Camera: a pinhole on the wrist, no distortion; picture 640 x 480 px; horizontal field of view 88.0 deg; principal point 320.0 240.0 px. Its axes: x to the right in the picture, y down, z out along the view. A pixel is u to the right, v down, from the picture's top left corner.
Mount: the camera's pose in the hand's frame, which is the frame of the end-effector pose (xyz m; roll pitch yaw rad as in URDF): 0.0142 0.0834 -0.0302 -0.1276 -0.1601 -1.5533
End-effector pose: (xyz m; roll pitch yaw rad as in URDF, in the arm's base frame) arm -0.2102 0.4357 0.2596 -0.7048 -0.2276 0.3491
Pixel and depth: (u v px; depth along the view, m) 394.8 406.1 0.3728
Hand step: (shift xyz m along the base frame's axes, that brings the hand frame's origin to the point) 0.0948 0.3067 0.2593
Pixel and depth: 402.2 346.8 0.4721
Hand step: 0.0362 0.3457 0.3441
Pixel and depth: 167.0 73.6 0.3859
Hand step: -0.2931 0.3910 0.0219
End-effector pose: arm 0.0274 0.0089 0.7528 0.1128 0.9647 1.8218
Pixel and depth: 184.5 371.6 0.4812
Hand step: -0.4221 0.4038 0.0271
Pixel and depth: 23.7 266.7 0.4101
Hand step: -0.5455 0.2232 0.1322
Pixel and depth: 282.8 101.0 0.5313
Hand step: -0.2524 0.3024 0.4190
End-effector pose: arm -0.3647 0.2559 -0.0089 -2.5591 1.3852 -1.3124
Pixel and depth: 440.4 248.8 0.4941
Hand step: 0.1730 0.4280 -0.1628
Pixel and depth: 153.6 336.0 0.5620
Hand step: -0.2692 0.5214 -0.3526
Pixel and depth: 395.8 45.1 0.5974
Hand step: 0.1449 0.6398 0.1530
